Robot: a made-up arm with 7 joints.
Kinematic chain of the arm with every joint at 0, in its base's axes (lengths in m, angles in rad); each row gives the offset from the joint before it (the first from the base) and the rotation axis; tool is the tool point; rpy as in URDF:
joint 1: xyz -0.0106 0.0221 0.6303 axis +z
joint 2: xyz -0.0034 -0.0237 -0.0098 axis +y
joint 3: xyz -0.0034 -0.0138 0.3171 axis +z
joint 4: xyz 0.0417 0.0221 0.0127 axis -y
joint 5: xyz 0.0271 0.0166 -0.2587 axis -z
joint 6: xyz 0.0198 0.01 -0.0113 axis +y
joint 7: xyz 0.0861 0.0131 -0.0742 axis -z
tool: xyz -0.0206 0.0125 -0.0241 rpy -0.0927 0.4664 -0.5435
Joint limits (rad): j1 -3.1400..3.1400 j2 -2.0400..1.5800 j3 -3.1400..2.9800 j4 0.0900..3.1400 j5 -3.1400..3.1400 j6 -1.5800..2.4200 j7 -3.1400..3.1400
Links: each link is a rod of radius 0.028 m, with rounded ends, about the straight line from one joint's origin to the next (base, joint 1, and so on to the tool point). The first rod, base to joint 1, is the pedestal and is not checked.
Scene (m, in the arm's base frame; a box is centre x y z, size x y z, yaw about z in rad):
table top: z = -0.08
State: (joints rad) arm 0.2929 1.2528 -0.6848 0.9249 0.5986 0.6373 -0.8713
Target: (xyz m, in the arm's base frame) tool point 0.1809 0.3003 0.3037
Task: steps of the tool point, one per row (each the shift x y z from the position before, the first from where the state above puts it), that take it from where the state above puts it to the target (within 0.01 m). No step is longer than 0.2 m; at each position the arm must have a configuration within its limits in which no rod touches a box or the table.
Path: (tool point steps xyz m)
1: 0.0302 0.1484 -0.0406
2: -0.0311 0.1576 -0.0201
3: -0.0909 0.1397 0.0038

